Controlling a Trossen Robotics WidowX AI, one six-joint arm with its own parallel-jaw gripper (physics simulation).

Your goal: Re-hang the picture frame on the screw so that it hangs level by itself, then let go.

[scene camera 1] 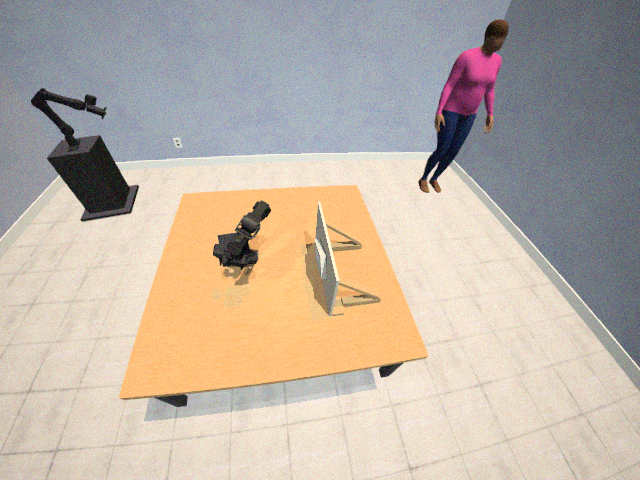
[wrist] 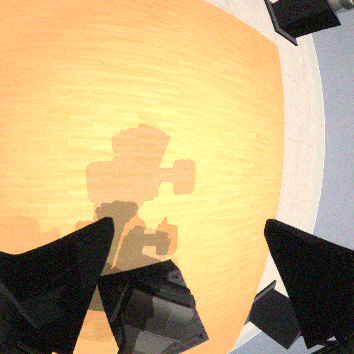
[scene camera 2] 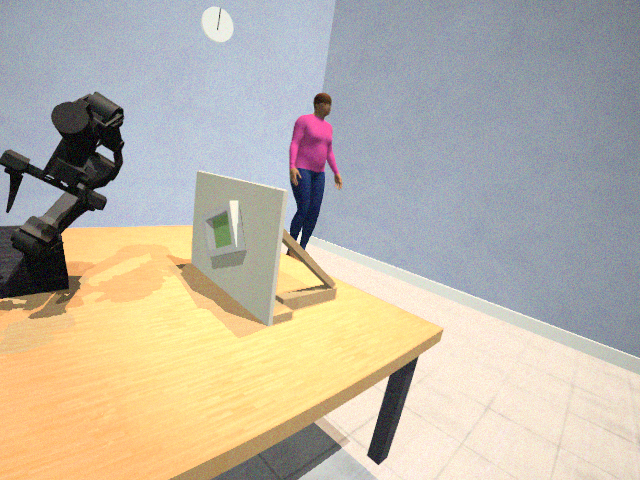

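Pixels of known places: gripper, fingertip midpoint: (scene camera 1: pixel 230 267) (wrist: pixel 191 227) (scene camera 2: pixel 34 223); arm's base, origin of the base link: (wrist: pixel 140 311) (scene camera 2: pixel 39 257).
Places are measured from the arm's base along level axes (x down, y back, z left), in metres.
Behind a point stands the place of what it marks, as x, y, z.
The picture frame (scene camera 1: pixel 321 258) @[-0.175, -0.364, -0.299] (scene camera 2: pixel 224 251) @[-0.053, -0.367, -0.279], pale with a green picture, is on the front face of the upright grey panel (scene camera 1: pixel 329 292) (scene camera 2: pixel 258 248). In the scene camera 2 view it looks tilted against the panel's edges, its right side higher. A white wedge-like strip shows at its right side. The screw does not show, and how the frame rests on it is hidden. My gripper (wrist: pixel 191 227) @[-0.133, 0.028, -0.210] is open and empty, pointing down above the table on the arm's side, well away from the frame. The frame does not show in the wrist view.
The panel stands on the wooden table (scene camera 1: pixel 232 351) @[0.079, 0.093, -0.500] (scene camera 2: pixel 129 392) @[0.078, -0.038, -0.491], with wooden braces (scene camera 1: pixel 364 299) @[0.040, -0.555, -0.445] (scene camera 2: pixel 310 297) @[0.052, -0.537, -0.450] behind it. My arm's base (scene camera 1: pixel 235 250) is on the table facing the panel. Beyond the table are a black pedestal (scene camera 1: pixel 90 178) with another arm and a person in pink (scene camera 1: pixel 470 85) (scene camera 2: pixel 312 142).
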